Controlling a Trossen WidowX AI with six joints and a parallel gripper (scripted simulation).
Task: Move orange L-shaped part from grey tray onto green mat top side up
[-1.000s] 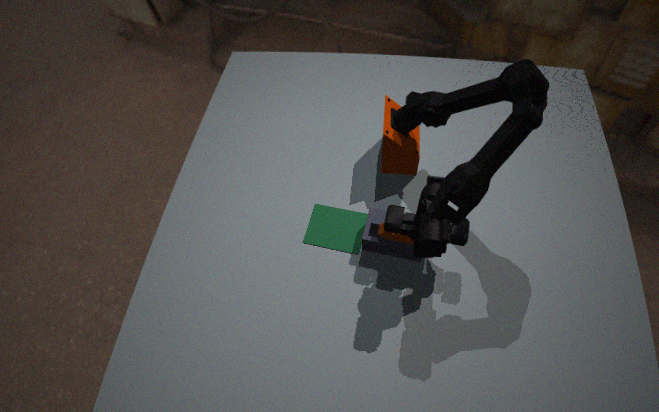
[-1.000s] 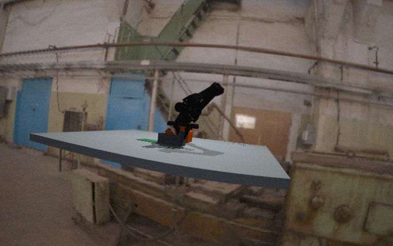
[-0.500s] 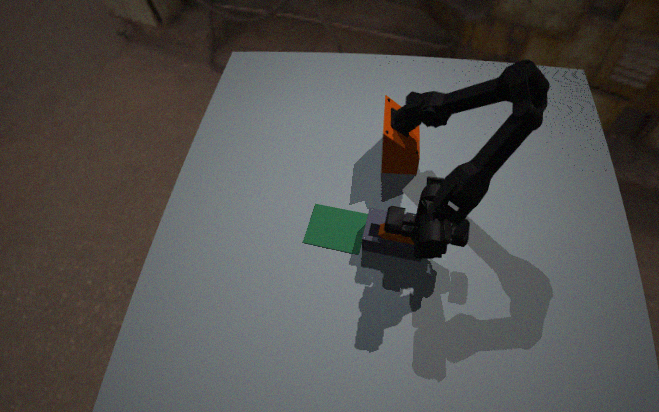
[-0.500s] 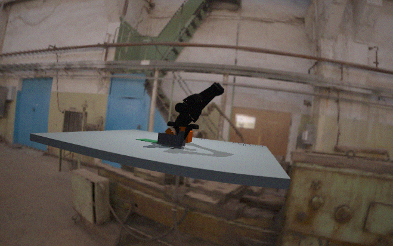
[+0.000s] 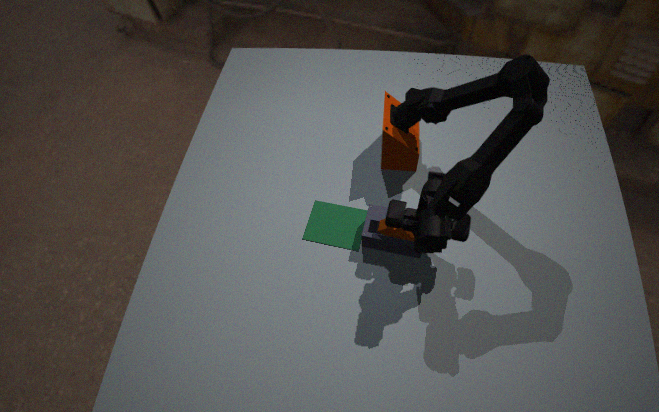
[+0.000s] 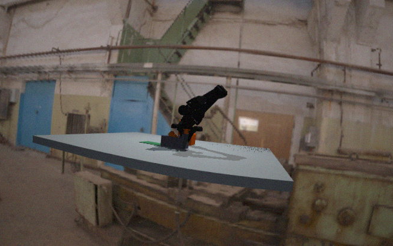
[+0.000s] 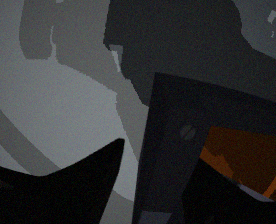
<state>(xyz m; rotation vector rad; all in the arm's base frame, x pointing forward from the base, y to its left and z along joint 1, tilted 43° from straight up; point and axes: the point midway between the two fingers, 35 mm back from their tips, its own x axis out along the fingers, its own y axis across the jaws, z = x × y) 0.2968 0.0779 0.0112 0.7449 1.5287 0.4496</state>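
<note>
My gripper tip is now 1 cm past the orange L-shaped part and 5 cm to the left of it. Round my gripper tip: green mat: 4 cm behind, 22 cm to the right, 6 cm below.
</note>
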